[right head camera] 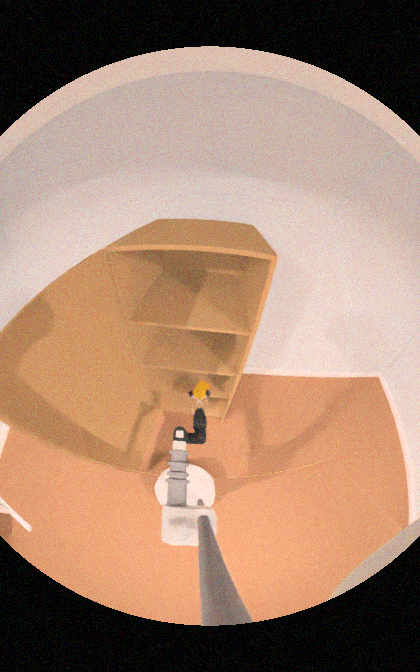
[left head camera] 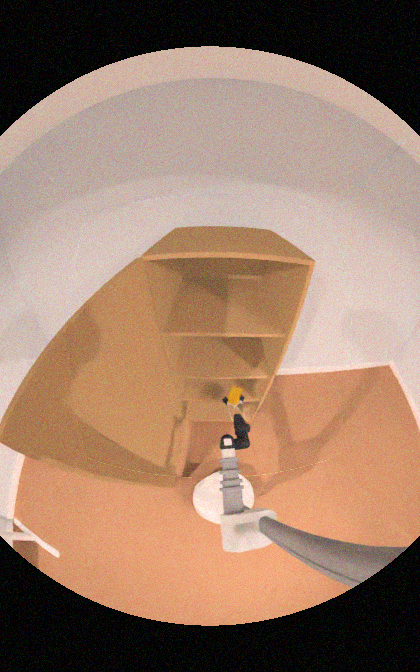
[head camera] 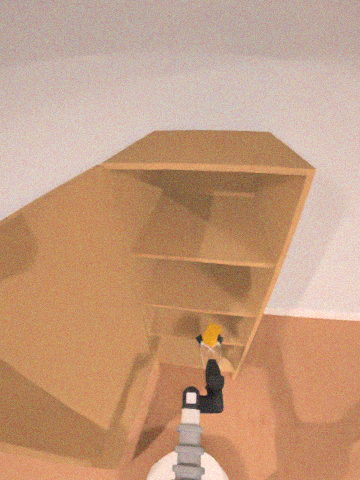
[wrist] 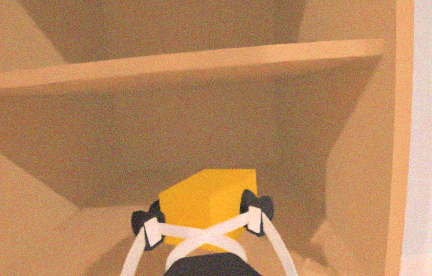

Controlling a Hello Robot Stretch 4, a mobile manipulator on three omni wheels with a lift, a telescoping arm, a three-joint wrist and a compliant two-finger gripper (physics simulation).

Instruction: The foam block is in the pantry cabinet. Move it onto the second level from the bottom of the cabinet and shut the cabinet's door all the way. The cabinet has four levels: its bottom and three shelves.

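Places are measured from the robot's base along level axes (x right, y ahead, z up), in metres.
Pixels of known places: gripper, between the fingertips: point(head camera: 209, 334) point(wrist: 205, 209).
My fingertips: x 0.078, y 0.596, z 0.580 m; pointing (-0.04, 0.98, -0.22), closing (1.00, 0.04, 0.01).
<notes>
Behind a point stands the place of what it marks.
The yellow foam block point(head camera: 212, 333) @(x 0.088, y 0.587, z 0.611 m) point(left head camera: 235, 395) point(right head camera: 201, 388) point(wrist: 200, 202) @(x 0.077, y 0.550, z 0.608 m) is between the two fingertips of my gripper point(head camera: 210, 340) @(x 0.078, y 0.596, z 0.580 m) point(left head camera: 234, 399) point(right head camera: 199, 394) point(wrist: 205, 209) @(x 0.078, y 0.596, z 0.580 m), which is shut on it. The pantry cabinet point(head camera: 210, 150) @(x 0.039, y 0.752, z 1.373 m) point(left head camera: 220, 242) point(right head camera: 190, 235) point(wrist: 404, 125) @(x 0.278, y 0.590, z 0.648 m) faces me. The block is in the opening between the lowest and middle shelves, at the second level from the bottom. The fingers hide its lower part; I cannot tell if it touches the shelf. The cabinet door point(head camera: 65, 300) @(x -0.297, y 0.354, z 1.145 m) point(left head camera: 110, 360) point(right head camera: 65, 360) stands wide open on the left.
The middle shelf point(head camera: 200, 310) @(x 0.028, y 0.630, z 0.731 m) point(wrist: 200, 65) @(x 0.086, y 0.626, z 0.721 m) crosses above the block. The cabinet's right side panel is close to the right of the gripper in the wrist view. My arm point(head camera: 190, 450) @(x 0.004, y 0.150, z 0.766 m) point(left head camera: 231, 480) point(right head camera: 178, 480) reaches in from the front, with the open door to its left.
</notes>
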